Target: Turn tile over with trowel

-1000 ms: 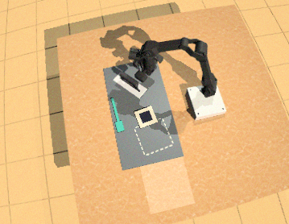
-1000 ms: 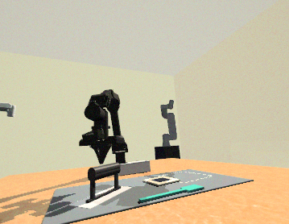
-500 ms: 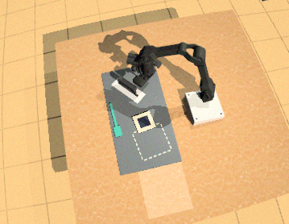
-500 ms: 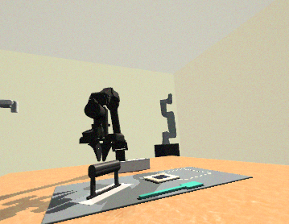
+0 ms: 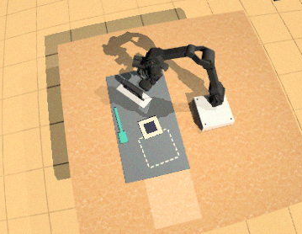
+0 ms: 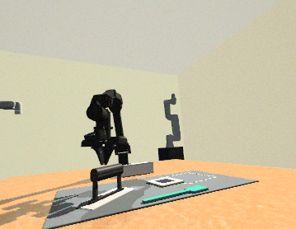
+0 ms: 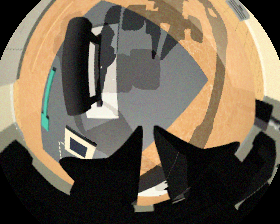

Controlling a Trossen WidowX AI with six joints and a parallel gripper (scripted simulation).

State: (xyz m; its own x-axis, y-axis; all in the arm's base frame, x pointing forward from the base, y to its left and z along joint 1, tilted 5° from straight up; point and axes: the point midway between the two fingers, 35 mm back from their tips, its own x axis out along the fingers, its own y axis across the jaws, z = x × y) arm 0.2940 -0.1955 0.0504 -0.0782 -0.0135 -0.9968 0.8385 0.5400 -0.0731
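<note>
The small trowel is 100 mm ahead of my gripper tip and 40 mm below it. Also, from my gripper tip: teal flat tool: 250 mm ahead, 160 mm to the left, 80 mm below; tile: 100 mm ahead, 210 mm to the left, 80 mm below; grey mat: 110 mm ahead, 150 mm to the left, 100 mm below.
</note>
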